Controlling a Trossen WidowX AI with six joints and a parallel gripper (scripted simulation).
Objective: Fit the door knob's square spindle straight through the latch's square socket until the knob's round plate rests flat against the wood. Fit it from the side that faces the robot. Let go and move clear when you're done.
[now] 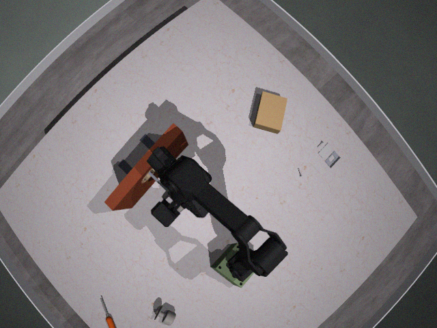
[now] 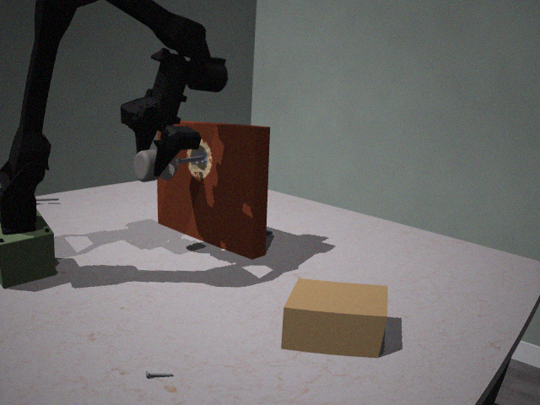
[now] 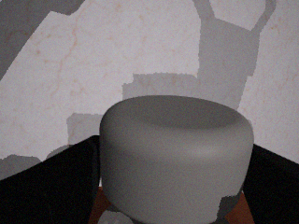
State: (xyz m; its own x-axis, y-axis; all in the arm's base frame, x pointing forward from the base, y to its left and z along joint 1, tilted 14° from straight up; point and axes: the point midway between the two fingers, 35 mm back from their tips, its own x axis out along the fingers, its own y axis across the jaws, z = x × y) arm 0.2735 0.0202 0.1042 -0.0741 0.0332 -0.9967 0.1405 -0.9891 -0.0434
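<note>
Now: hand 130 mm short of the grey latch socket, 30 mm to the right of it and 30 mm above it. From my hand the other things lie so: orange screwdriver: 550 mm to the left, 180 mm below, 170 mm behind; red-brown wooden door panel: 130 mm ahead, 50 mm below, 30 mm to the left; tan box: 410 mm to the right, 160 mm below, 40 mm ahead.
</note>
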